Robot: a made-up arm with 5 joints. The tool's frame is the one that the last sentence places.
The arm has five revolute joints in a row. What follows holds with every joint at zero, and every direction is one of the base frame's.
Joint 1 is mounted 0.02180 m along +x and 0.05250 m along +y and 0.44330 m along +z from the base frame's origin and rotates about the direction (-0.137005, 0.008, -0.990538), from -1.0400 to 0.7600 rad.
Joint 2 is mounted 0.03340 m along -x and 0.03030 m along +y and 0.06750 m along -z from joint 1 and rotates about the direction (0.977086, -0.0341, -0.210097), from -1.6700 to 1.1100 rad.
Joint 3 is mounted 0.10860 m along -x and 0.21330 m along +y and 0.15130 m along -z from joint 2 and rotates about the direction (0.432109, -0.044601, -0.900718), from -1.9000 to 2.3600 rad.
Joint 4 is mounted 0.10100 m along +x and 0.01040 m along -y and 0.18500 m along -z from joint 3 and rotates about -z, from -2.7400 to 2.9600 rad.
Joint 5 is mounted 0.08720 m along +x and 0.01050 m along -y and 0.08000 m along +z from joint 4 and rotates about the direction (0.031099, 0.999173, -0.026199), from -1.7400 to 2.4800 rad.
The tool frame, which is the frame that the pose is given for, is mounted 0.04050 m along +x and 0.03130 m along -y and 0.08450 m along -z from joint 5; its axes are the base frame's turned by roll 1.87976, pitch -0.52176 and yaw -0.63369 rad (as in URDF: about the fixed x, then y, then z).
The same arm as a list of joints. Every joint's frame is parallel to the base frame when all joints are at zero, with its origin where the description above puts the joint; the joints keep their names.
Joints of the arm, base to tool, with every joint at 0 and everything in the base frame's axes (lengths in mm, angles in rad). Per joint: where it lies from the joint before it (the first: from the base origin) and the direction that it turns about. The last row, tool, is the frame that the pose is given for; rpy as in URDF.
joint 1: xyz 21.8 52.5 443.3 axis -0.137005 0.008 -0.990538
joint 2: xyz -33.4 30.3 -67.5 axis 0.977086 -0.0341 -0.210097
joint 3: xyz -108.6 213.3 -151.3 axis 0.432109 -0.044601 -0.900718
joint 4: xyz 101 -10.4 -185 axis 0 0 -1
joint 5: xyz 87.2 -10.5 80 axis 0.031099 0.999173 -0.026199
tool: xyz 40.5 -31.3 -84.5 rpy 1.8798 -0.5218 -0.6337
Joint limits (rad, base to tool): -1.04..0.76 -1.67..1.11 -1.9..2.36 -2.74..2.96 -1.74..2.48

